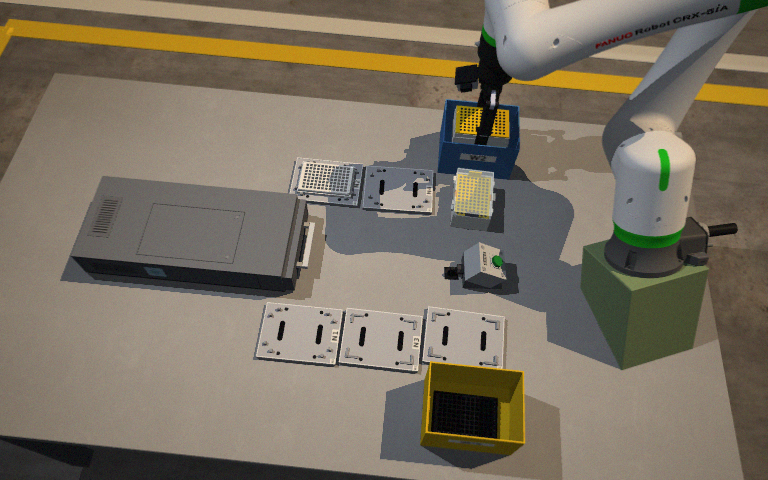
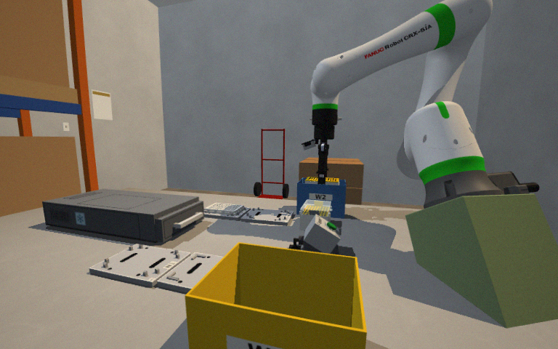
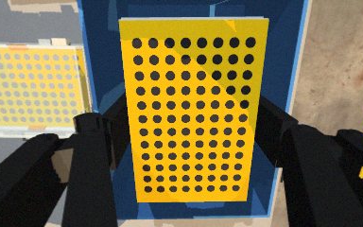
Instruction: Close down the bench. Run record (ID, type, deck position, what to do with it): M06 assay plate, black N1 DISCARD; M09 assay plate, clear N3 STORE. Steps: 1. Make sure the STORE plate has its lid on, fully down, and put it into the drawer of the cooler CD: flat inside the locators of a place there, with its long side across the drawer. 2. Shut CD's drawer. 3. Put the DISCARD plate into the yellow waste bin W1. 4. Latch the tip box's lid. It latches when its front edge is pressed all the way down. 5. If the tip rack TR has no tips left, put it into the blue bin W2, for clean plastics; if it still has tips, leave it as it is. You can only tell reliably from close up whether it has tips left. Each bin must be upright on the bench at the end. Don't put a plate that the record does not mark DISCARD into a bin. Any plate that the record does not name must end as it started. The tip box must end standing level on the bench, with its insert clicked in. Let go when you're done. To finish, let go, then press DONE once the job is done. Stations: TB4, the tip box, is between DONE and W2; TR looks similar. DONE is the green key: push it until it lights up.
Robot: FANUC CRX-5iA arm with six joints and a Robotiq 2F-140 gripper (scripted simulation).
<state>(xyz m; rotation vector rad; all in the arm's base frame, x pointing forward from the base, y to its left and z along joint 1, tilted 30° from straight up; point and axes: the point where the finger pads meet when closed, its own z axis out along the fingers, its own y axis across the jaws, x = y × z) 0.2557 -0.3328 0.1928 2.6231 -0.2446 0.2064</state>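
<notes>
Right now the green DONE key is 33 cm to the left of my hand, 5 cm below it and 2 cm ahead of it. From my hand the other things lie so: tip rack TR: 1 cm below, 1 cm behind; then blue bin W2: 8 cm below; then white gridded plate: 37 cm ahead, 10 cm below, 5 cm to the left.
</notes>
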